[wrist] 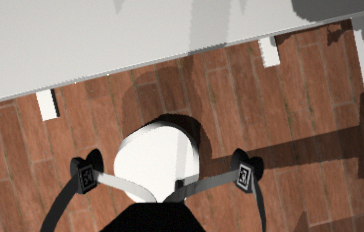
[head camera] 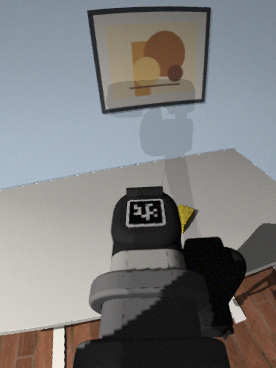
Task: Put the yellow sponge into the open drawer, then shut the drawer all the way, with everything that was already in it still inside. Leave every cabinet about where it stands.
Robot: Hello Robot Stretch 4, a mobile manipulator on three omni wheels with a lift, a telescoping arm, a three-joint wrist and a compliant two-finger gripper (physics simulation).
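Pixels of known places: hand, tool point: (wrist: 167, 166); robot's base, link origin: (wrist: 160, 158).
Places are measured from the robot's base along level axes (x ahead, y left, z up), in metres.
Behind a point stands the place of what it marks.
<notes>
The yellow sponge (head camera: 185, 217) @(x 0.623, y -0.142, z 0.966 m) lies on the light grey table (head camera: 50, 250) @(x 0.520, y 0.369, z 0.921 m) (wrist: 90, 40) @(x 0.371, y 0.021, z 0.922 m). In the head camera view it is partly hidden behind the arm's dark end, with one corner showing to its right. The sponge does not show in the wrist view. My gripper (wrist: 166, 173) @(x 0.220, y -0.088, z 1.009 m) is open, its two fingertips wide apart over the wooden floor, outside the table's front edge in the wrist view. Nothing is held between the fingertips. The drawer and the cabinets do not show in either view.
A white rounded object (wrist: 156, 160) @(x 0.034, y 0.004, z 0.187 m) is below and between the fingers in the wrist view. White table feet (wrist: 47, 105) @(x 0.293, y 0.608, z 0.006 m) (wrist: 269, 52) @(x 0.574, y -0.592, z 0.007 m) show below the table edge. A framed picture (head camera: 165, 52) @(x 1.144, y -0.122, z 1.493 m) hangs on the blue wall (head camera: 45, 100) @(x 1.042, y 0.453, z 1.342 m) behind the table.
</notes>
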